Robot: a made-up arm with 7 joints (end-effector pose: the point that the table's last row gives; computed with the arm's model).
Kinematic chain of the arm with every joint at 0, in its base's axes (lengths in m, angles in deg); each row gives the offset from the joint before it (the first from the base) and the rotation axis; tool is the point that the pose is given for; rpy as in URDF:
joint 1: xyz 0 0 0.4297 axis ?
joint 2: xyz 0 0 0 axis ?
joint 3: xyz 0 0 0.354 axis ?
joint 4: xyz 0.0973 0 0 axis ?
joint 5: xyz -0.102 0 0.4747 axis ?
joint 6: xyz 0 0 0 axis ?
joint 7: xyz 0.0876 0 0 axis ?
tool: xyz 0 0 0 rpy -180 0 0
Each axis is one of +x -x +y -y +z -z.
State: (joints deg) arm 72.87 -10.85 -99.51 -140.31 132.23 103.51 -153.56
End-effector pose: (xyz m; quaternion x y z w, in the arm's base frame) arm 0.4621 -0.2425 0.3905 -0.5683 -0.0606 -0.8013 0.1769
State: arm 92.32 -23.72 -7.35 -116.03 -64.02 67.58 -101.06
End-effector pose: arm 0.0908 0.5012 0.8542 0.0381 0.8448 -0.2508 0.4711
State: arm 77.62 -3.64 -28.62 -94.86 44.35 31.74 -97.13
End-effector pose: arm 0.3626 0.4790 0.8236 -0.0540 -0.8167 0.2795 0.5019
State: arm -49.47 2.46 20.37 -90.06 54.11 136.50 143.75
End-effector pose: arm 0.5410 -0.3682 0.8957 0.1391 0.8325 0.1738 0.5074
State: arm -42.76 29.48 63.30 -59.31 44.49 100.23 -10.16
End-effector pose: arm 0.7358 -0.0520 0.9515 -0.7763 -0.1601 -0.1770 0.5835
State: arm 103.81 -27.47 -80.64 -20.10 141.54 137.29 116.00
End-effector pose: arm 0.3255 -0.3364 1.2038 -0.0663 -0.1474 0.7612 0.6280
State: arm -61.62 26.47 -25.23 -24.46 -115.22 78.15 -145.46
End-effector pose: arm 0.1791 -0.5683 1.1544 -0.5665 0.0877 0.7987 0.1828
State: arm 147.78 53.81 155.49 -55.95 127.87 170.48 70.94
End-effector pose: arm -0.3928 -0.0588 1.1505 0.0826 -0.0656 -0.2436 0.9641
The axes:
joint 1: +z
joint 2: +y
joint 3: +z
joint 4: -y
joint 5: +z
joint 6: -y
joint 7: -z

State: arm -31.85 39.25 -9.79 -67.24 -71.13 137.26 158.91
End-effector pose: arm 0.7035 -0.4750 0.6069 0.1920 -0.7966 0.5651 0.0962
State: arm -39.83 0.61 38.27 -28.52 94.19 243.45 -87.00
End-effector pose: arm 0.2044 -0.0496 1.1773 0.2109 -0.5280 0.8176 0.0904
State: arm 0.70 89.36 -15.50 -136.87 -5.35 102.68 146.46
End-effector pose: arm 0.0360 -0.1498 -0.1184 0.0658 -0.4678 -0.1765 0.8635
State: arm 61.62 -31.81 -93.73 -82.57 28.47 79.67 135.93
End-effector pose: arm 0.4215 -0.5688 0.8484 -0.1288 0.8563 0.4118 0.2840
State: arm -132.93 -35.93 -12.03 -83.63 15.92 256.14 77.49
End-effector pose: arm -0.1221 0.0211 1.1193 -0.0871 0.2893 0.8287 0.4711
